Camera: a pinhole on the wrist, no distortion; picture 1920 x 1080 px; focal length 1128.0 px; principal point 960.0 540.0 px. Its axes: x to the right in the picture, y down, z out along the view. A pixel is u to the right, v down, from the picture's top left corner.
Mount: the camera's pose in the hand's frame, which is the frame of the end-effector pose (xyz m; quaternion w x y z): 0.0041 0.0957 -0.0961 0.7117 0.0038 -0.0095 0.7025
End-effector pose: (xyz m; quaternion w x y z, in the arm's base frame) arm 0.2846 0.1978 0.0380 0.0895 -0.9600 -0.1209 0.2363
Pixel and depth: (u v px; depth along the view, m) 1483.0 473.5 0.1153
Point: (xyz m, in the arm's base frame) 0.3120 0.0628 -0.0179
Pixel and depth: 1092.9 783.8 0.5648
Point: -0.0137 0.0719 -0.3535
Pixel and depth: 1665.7 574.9 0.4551
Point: 0.1735 -0.1183 -0.3605
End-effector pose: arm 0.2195 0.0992 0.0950 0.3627 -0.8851 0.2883 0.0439
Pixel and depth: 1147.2 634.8 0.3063
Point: 0.1512 0.1707 -0.1399
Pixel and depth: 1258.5 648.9 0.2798
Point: 0.1343 0.1401 -0.1352
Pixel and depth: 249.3 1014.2 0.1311
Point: 0.1736 0.1401 0.0791
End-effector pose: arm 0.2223 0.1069 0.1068 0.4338 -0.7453 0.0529 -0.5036
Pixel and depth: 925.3 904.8 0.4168
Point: 0.4387 0.3181 -0.0788
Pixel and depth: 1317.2 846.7 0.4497
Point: 0.5296 0.2366 -0.1810
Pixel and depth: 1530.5 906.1 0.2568
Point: 0.3923 0.1073 -0.1235
